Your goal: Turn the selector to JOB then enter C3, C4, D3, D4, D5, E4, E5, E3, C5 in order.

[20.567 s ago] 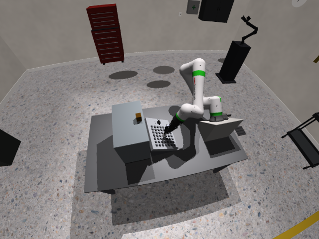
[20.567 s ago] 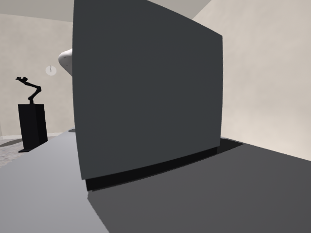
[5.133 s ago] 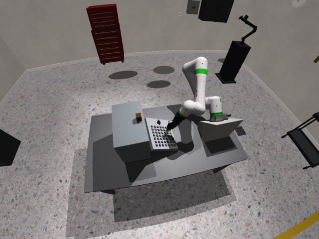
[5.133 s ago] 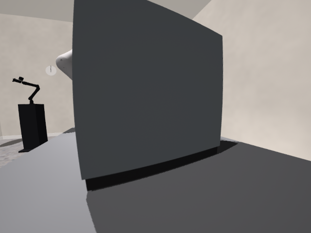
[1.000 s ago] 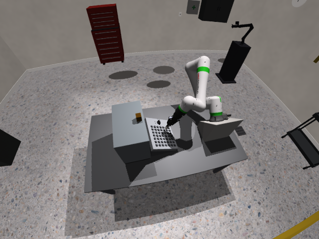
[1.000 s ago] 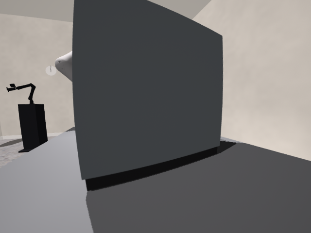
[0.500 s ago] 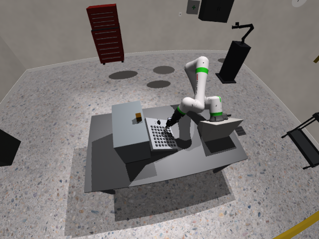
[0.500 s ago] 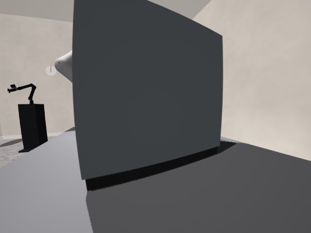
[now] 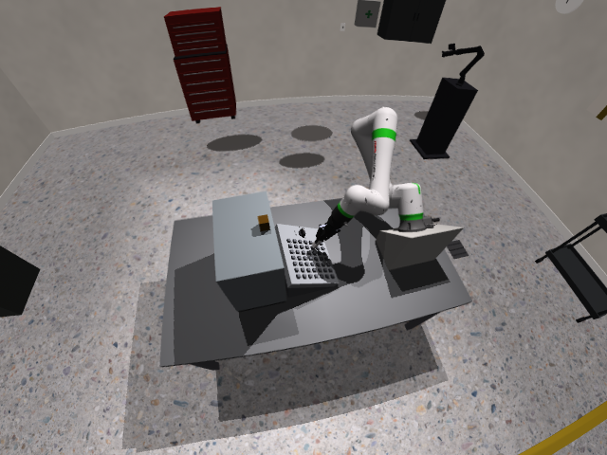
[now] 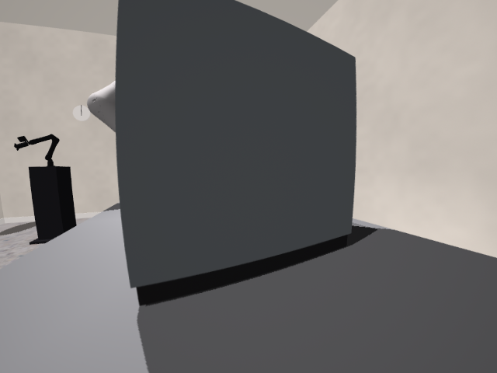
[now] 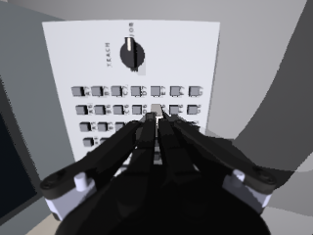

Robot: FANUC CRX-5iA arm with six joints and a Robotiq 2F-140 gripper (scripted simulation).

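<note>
The key is 110 mm to the left of my hand, 40 mm ahead of it and 20 mm below it. Round my hand: white keypad panel (70 mm ahead, 60 mm below, 30 mm to the left); black selector knob (90 mm to the right, 60 mm ahead, 10 mm below).
</note>
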